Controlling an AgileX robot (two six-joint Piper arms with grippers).
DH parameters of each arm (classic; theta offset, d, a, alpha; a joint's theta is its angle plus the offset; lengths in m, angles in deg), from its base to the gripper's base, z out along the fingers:
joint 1: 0 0.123 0 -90
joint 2: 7.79 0 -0.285 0
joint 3: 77.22 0 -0.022 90
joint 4: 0 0.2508 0 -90
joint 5: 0 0 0.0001 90
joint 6: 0 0.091 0 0
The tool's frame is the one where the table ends.
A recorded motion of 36 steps. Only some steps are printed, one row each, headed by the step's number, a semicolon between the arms.
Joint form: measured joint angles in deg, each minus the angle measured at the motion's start. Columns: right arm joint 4, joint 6, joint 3, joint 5, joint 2, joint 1; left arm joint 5, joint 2, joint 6, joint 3, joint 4, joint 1.
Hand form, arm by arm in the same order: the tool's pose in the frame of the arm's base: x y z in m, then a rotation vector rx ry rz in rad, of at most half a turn. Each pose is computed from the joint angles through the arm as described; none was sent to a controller.
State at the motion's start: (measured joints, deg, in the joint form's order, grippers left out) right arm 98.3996 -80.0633 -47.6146 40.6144 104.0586 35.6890; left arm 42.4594 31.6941 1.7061 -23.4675 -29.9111 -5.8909
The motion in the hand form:
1: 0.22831 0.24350 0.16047 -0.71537 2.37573 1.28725; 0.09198 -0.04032 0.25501 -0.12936 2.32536 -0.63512
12: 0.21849 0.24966 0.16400 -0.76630 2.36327 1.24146; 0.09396 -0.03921 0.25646 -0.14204 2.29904 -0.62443
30: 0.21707 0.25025 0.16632 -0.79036 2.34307 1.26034; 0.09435 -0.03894 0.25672 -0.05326 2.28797 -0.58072
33: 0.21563 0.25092 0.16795 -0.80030 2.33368 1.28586; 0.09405 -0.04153 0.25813 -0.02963 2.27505 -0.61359
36: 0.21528 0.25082 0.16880 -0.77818 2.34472 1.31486; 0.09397 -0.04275 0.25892 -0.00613 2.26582 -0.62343
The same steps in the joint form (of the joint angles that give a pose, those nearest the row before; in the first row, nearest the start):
1: 0.00 0.00 0.08 -0.11 -0.76 1.05; 0.00 0.00 0.14 0.00 -0.01 0.01
12: -0.10 -0.59 0.54 -2.92 -2.15 3.55; -1.68 0.00 -0.23 0.00 0.35 0.00
30: -0.10 -1.39 0.54 -1.81 -2.39 3.55; -2.01 0.00 4.20 0.00 0.49 -0.01
33: -0.11 -1.42 0.54 -0.63 -2.49 3.55; -1.90 0.00 6.82 0.00 -2.40 0.00
36: -0.10 -0.06 0.54 0.32 -2.49 3.38; -1.90 0.00 8.72 0.00 -3.80 0.00

